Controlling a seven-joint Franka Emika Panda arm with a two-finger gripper.
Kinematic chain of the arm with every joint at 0, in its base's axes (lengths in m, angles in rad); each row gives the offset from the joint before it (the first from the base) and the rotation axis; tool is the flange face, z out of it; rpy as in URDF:
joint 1: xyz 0 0 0.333 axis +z
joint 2: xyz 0 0 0 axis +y
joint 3: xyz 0 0 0.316 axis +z
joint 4: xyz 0.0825 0 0 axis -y
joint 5: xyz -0.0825 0 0.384 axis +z
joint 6: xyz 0 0 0 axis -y
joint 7: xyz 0.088 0 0 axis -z
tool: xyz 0 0 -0.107 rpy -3.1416 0 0
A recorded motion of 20 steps. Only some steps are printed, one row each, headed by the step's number.
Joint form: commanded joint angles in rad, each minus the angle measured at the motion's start. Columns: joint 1, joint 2, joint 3, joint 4, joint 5, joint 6, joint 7.
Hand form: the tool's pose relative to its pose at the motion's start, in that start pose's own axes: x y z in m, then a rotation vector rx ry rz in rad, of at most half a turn. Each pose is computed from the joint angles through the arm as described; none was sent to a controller.
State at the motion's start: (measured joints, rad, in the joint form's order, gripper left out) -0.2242 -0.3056 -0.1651 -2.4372 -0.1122 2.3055 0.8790
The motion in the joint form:
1: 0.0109 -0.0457 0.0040 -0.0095 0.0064 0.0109 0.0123
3: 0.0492 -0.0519 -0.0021 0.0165 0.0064 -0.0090 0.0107
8: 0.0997 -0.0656 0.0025 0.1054 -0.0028 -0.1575 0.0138
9: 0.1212 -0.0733 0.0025 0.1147 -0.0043 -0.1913 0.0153
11: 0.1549 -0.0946 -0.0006 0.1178 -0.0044 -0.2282 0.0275
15: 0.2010 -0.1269 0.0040 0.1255 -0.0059 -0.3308 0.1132
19: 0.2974 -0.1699 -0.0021 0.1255 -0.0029 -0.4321 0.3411
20: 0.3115 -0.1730 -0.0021 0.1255 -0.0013 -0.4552 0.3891
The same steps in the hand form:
1: -0.0063 -0.0019 -0.0182 0.0438 0.0216 0.0039
3: -0.0125 -0.0145 -0.0310 0.0587 0.0243 -0.0267
8: -0.0228 -0.0323 -0.0650 0.0220 0.0003 -0.0748
9: -0.0308 -0.0361 -0.0703 0.0108 -0.0111 -0.0939
11: -0.0435 -0.0393 -0.0789 0.0063 -0.0241 -0.1104
15: -0.0666 -0.0399 -0.0899 -0.0419 -0.0616 -0.0735
19: -0.1046 -0.0441 -0.1032 -0.0898 -0.0959 0.0663
20: -0.1110 -0.0440 -0.1033 -0.1090 -0.1033 0.1003

